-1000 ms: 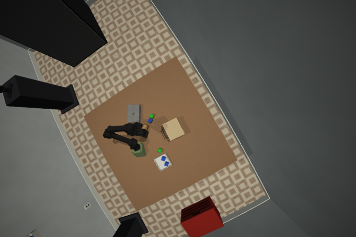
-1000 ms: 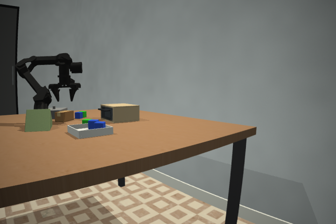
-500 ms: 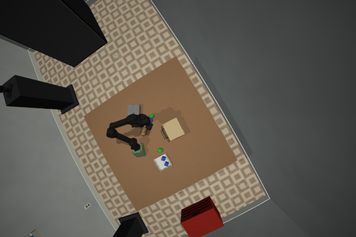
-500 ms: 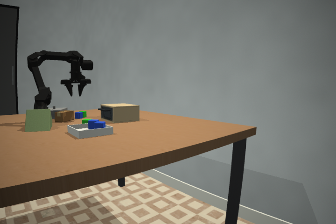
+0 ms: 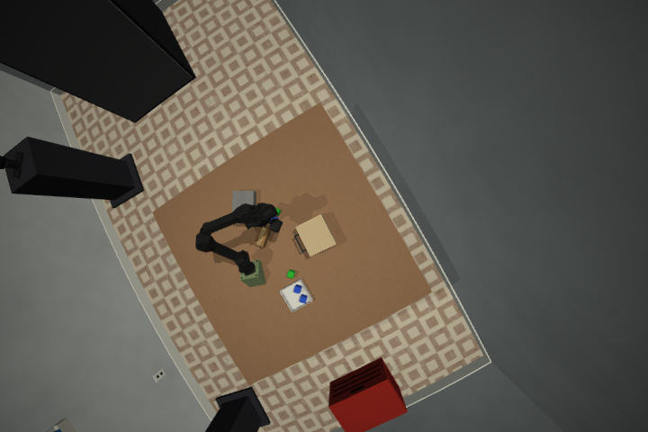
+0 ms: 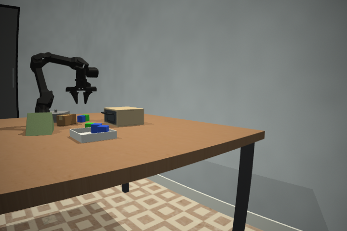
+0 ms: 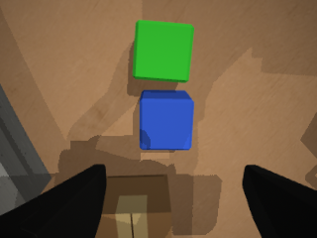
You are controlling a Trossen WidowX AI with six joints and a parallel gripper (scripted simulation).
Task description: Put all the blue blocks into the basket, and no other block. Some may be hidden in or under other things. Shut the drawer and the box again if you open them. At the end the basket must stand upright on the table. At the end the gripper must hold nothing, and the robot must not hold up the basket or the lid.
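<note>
Now: the white basket 460 mm to the right of my hand, 130 mm below it and 70 mm behind it. Also, from my hand: brown box 110 mm below, 100 mm behind, 60 mm to the right; then grey lidded box 140 mm to the left, 130 mm behind, 90 mm below; then tan drawer unit 200 mm ahead, 180 mm to the right, 100 mm below.
</note>
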